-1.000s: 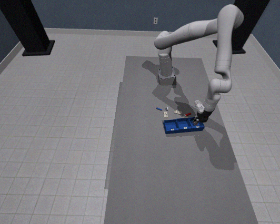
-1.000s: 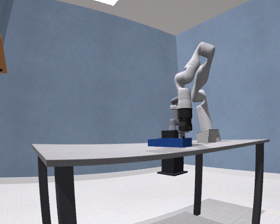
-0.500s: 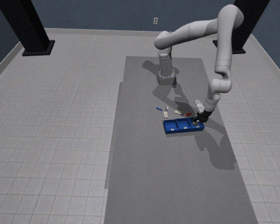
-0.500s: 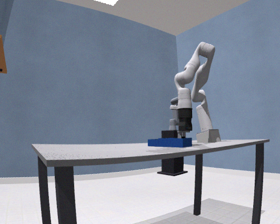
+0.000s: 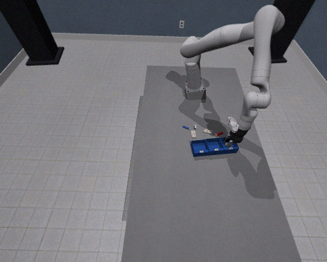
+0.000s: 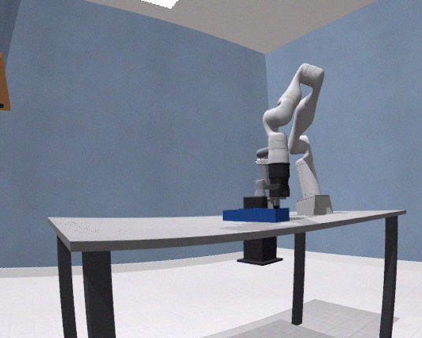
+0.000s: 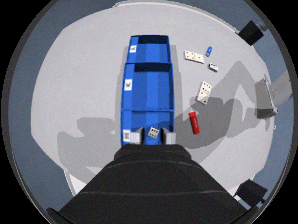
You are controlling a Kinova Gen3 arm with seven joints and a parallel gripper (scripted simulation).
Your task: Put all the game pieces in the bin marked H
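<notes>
The die lies 2 cm below my hand. From my hand the other things lie so: red cylinder: 8 cm behind, 3 cm below, 2 cm to the right; blue three-compartment bin: 8 cm to the right, 2 cm below, 1 cm ahead; grey-white piece: 16 cm to the right, 15 cm behind, 3 cm below.
</notes>
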